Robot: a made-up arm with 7 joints. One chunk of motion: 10 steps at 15 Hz.
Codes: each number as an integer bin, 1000 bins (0 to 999) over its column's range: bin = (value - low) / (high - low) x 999, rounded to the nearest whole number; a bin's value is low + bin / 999 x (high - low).
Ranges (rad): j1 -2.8..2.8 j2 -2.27..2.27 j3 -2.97..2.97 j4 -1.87..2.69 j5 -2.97..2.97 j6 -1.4..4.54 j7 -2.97..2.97
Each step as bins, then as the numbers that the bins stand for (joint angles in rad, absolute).
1 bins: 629 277 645 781 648 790 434
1 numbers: 0.7259 -1.0112 0.8651 1.6949 0.8830 3.2973 -0.3895
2 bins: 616 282 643 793 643 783 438
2 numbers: 0.6531 -0.9884 0.8532 1.7497 0.8532 3.2557 -0.3657
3 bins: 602 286 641 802 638 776 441
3 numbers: 0.5746 -0.9703 0.8414 1.7908 0.8235 3.2141 -0.3478
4 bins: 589 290 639 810 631 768 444
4 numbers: 0.5017 -0.9521 0.8295 1.8273 0.7819 3.1665 -0.3300
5 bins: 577 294 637 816 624 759 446
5 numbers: 0.4344 -0.9339 0.8176 1.8547 0.7403 3.1130 -0.3181
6 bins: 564 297 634 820 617 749 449
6 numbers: 0.3616 -0.9203 0.7997 1.8729 0.6986 3.0535 -0.3003
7 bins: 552 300 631 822 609 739 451
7 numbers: 0.2943 -0.9066 0.7819 1.8821 0.6511 2.9941 -0.2884
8 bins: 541 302 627 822 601 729 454
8 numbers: 0.2326 -0.8975 0.7581 1.8821 0.6035 2.9346 -0.2705
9 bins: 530 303 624 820 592 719 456
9 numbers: 0.1710 -0.8930 0.7403 1.8729 0.5500 2.8751 -0.2586
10 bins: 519 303 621 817 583 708 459
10 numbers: 0.1093 -0.8930 0.7224 1.8592 0.4965 2.8097 -0.2408
